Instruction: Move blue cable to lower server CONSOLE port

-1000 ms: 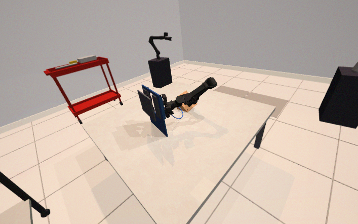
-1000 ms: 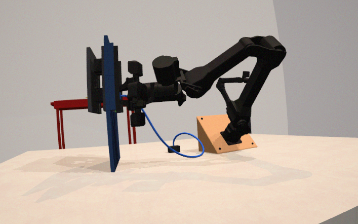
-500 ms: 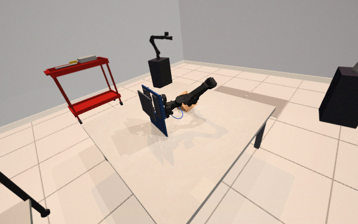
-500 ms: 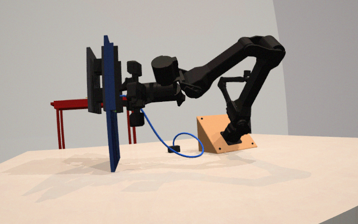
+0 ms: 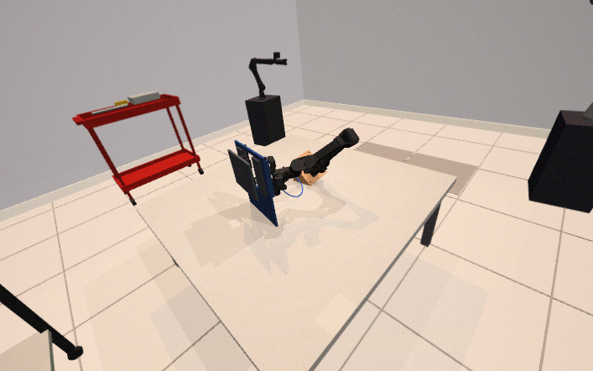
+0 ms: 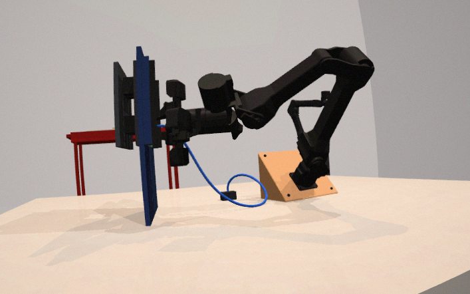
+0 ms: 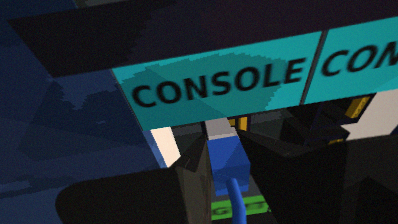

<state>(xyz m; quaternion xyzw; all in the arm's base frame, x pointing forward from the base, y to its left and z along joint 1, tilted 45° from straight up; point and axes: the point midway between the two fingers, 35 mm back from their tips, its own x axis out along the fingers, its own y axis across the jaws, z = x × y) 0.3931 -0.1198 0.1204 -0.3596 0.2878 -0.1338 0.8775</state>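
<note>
Now: the blue plug right at my gripper tip. Also, from my gripper tip: black block 270 mm behind, 190 mm below, 130 mm to the right.
</note>
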